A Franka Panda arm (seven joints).
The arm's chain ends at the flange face. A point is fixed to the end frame.
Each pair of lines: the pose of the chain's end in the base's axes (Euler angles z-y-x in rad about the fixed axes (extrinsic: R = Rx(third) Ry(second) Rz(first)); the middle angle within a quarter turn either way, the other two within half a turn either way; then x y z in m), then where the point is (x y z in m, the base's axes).
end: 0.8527 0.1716 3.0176 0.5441 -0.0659 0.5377
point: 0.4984 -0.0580 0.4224
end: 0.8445 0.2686 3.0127 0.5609 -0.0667 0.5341
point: 0.5262 -0.0604 0.4149
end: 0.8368 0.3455 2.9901 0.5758 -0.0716 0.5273
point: 0.5501 -0.0689 0.4057
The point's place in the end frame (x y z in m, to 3 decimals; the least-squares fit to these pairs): -0.059 0.034 0.104
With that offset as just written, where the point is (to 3 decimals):
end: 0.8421 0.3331 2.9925 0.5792 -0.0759 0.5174
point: 0.552 -0.073 0.396
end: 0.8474 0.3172 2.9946 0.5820 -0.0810 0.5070
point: 0.553 -0.077 0.386
